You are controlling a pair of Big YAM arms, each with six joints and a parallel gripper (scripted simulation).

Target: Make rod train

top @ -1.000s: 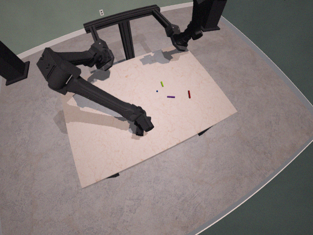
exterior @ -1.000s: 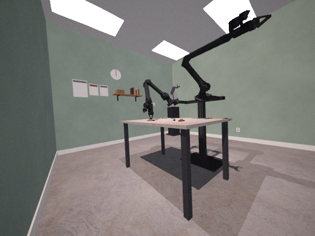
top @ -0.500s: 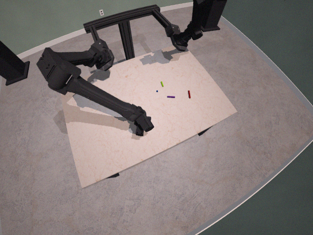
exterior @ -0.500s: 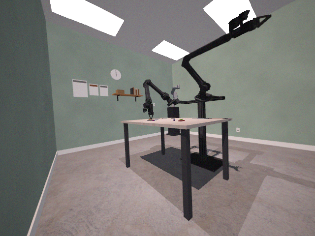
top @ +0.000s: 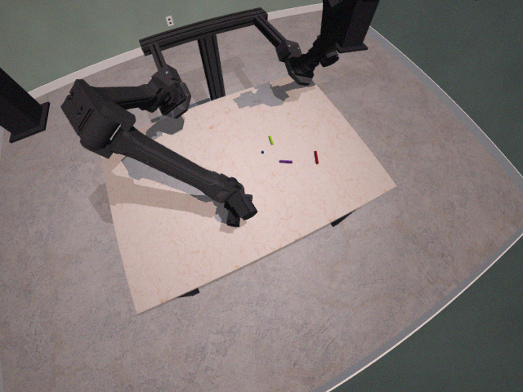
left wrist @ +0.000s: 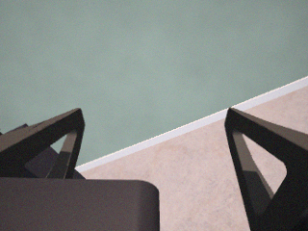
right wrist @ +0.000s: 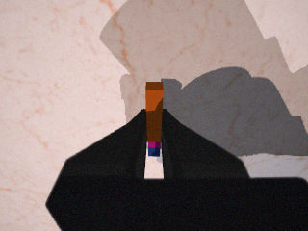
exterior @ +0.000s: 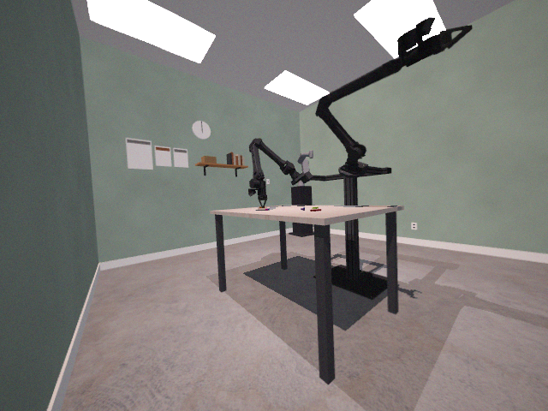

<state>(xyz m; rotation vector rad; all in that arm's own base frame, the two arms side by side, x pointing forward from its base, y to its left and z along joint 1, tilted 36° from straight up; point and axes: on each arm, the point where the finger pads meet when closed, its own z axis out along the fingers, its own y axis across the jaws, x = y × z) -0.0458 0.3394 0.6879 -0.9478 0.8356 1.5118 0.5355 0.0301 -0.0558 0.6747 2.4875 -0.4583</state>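
The orange rod is 1 cm ahead of my right hand. From my right hand the other things lie so: purple rod 16 cm behind, 28 cm to the left, 2 cm below; magenta rod 3 cm behind, 1 cm to the left, 2 cm below; lime rod 30 cm behind, 25 cm to the left, 2 cm below.
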